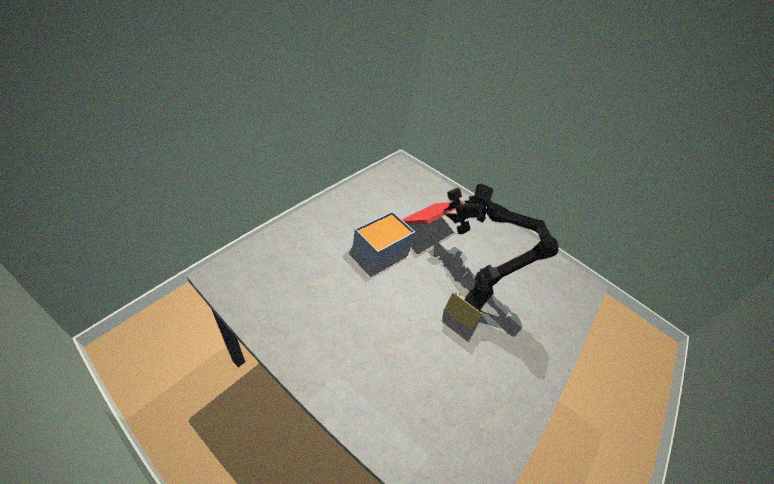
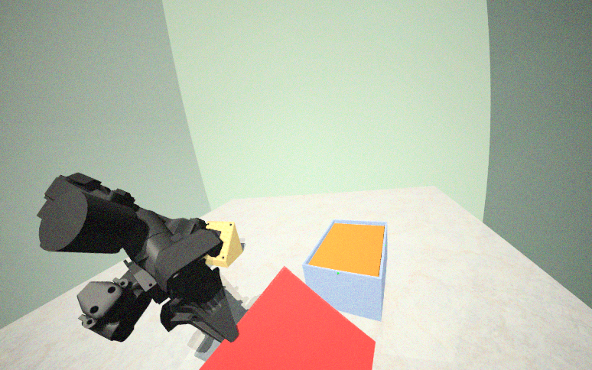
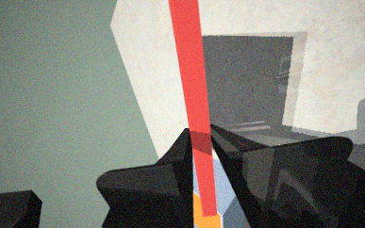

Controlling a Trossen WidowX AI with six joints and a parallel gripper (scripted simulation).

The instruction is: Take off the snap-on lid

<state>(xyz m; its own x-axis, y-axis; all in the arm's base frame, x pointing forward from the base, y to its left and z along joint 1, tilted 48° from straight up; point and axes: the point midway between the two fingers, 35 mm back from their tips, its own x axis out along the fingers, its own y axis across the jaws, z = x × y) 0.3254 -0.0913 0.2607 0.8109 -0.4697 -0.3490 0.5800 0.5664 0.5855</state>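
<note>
Now: gripper tip 6 cm short of the lid and 5 cm above it. The rest, counted from my gripper tip: pale blue storage box 9 cm ahead, 27 cm to the left, 8 cm below.
</note>
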